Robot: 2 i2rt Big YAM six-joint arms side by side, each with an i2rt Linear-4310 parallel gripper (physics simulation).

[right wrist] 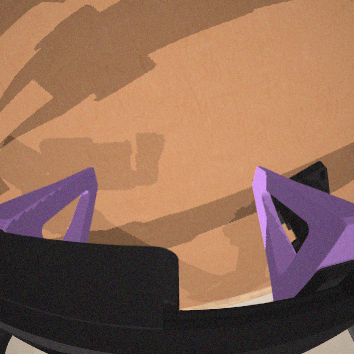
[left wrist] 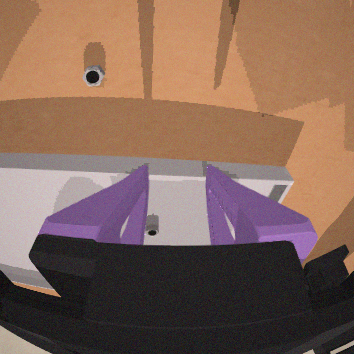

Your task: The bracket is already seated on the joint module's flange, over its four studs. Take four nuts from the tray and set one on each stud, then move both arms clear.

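Places are measured from the left arm's base along level axes (x ahead, y left, z up), in metres.
Pixels of known places: left gripper, fingertip midpoint: (left wrist: pixel 176 174); right gripper, fingertip midpoint: (right wrist: pixel 174 175); left arm's base, link origin: (left wrist: pixel 320 265).
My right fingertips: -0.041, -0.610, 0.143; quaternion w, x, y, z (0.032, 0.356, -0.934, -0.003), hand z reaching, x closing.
For each thing: its top centre in the pictures, then the offset to it from my right fingertips, as dx, dy, dz. Level surfaces: height alone.
- small nut, top centre: (left wrist: pixel 151 232) +0.250, +0.322, -0.134
- hexagonal nut, top centre: (left wrist: pixel 92 76) +0.228, +0.197, -0.138
- wooden table, surface height: dz -0.143
The light grey tray (left wrist: pixel 30 160) lies across the lower part of the left wrist view. A small nut (left wrist: pixel 152 229) with a dark hole stands on its floor, seen between my left fingers. Another hexagonal nut (left wrist: pixel 101 75) lies on the table beyond the tray's wall. My left gripper (left wrist: pixel 176 174) is partly open over the tray, its fingers apart with no nut gripped. My right gripper (right wrist: pixel 174 175) is wide open and empty above the wooden table. The joint module, bracket and studs do not show in either view.
The wooden table (left wrist: pixel 180 50) (right wrist: pixel 225 110) carries broad shadows of the arms. The tray's right end wall stands close to the left gripper's right finger. A pale strip shows past the table's edge at the bottom of the right wrist view.
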